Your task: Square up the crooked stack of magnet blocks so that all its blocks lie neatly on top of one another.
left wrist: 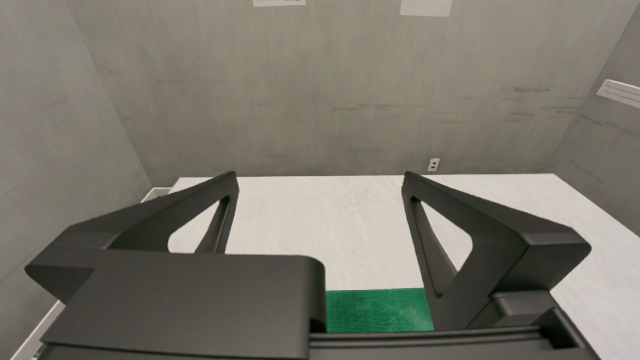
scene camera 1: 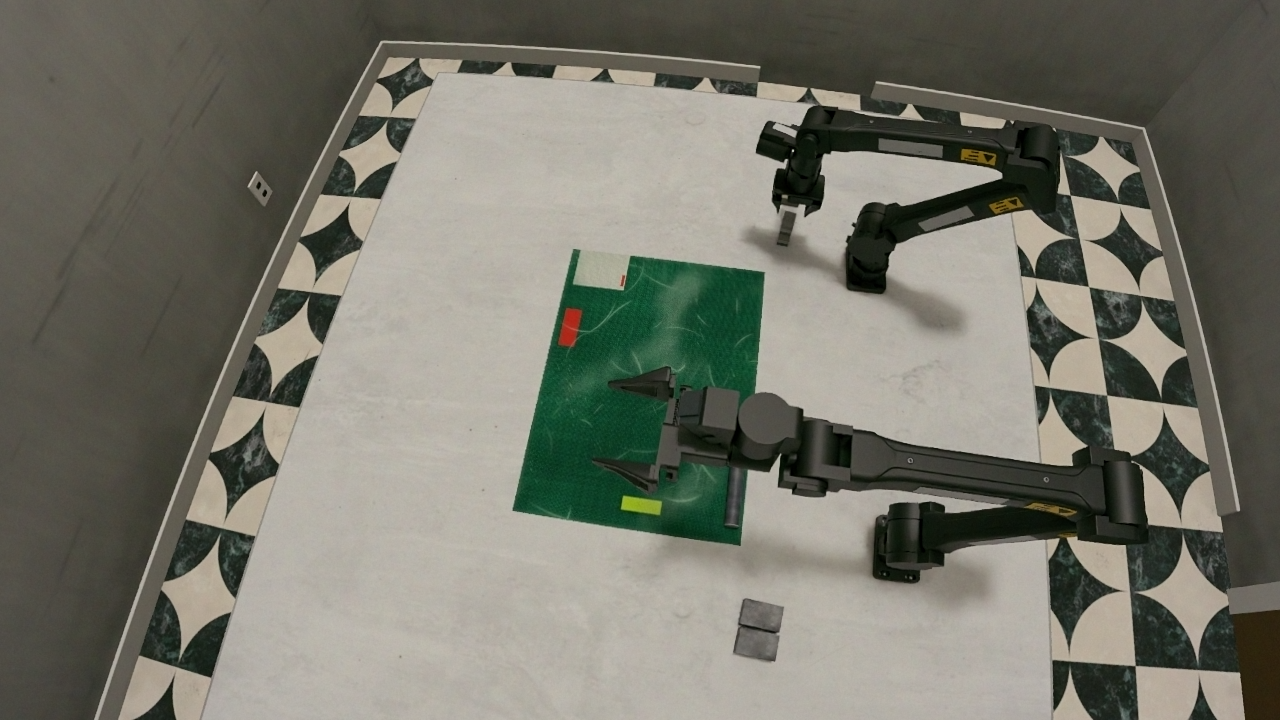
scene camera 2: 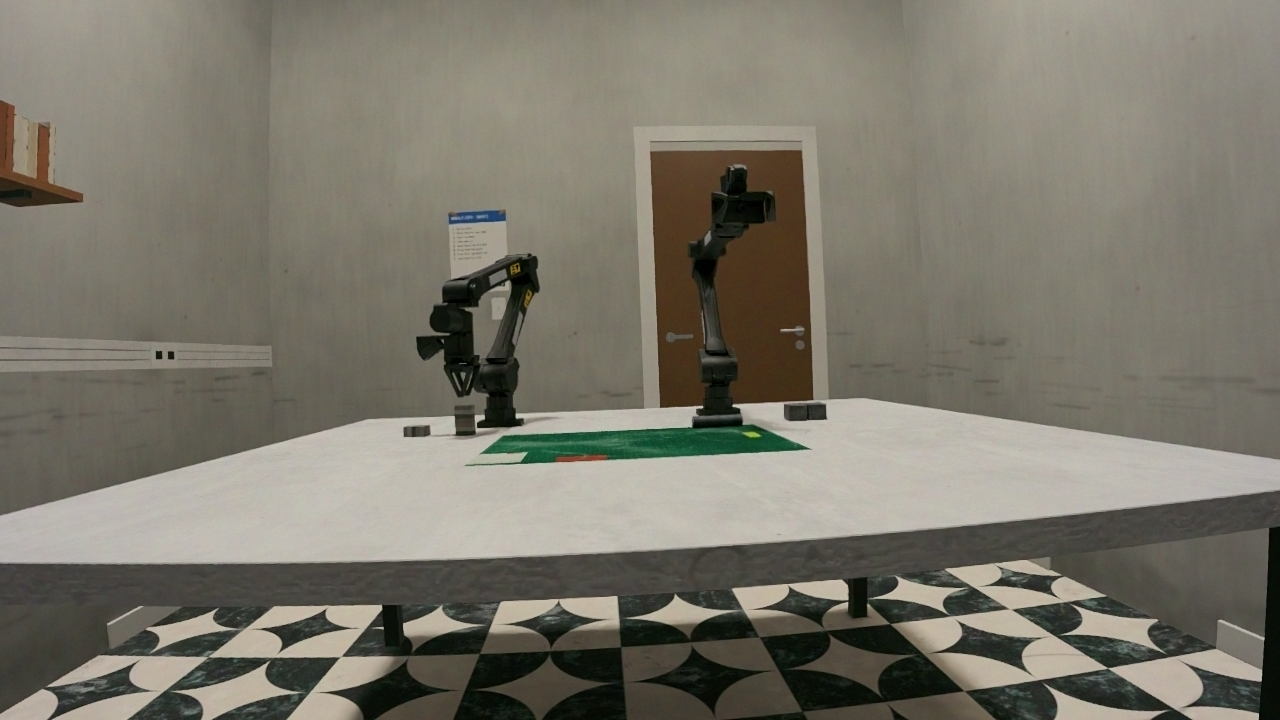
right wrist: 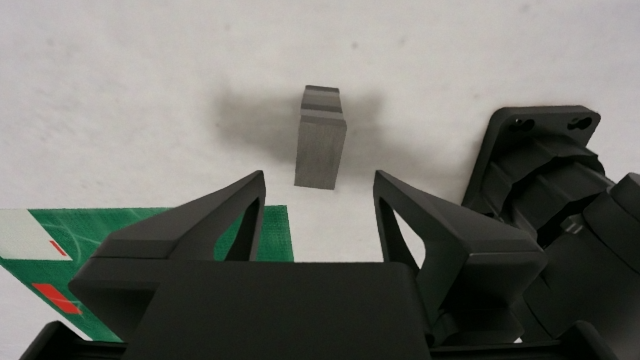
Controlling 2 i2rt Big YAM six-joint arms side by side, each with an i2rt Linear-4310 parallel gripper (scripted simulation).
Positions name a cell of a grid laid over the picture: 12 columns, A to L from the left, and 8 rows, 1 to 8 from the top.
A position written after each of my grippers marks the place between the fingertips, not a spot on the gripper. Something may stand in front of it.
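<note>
I can see my left gripper (scene camera 1: F5), (scene camera 2: H3), (left wrist: G5), and with it my right gripper (scene camera 1: H3), (scene camera 2: E5), (right wrist: F5). There is a green mat (scene camera 1: F4), (scene camera 2: G5), (left wrist: H7). I also see a dark cylinder (scene camera 1: G6). In the left wrist view the cylinder is out of frame, and in the right wrist view it is out of frame too.
</note>
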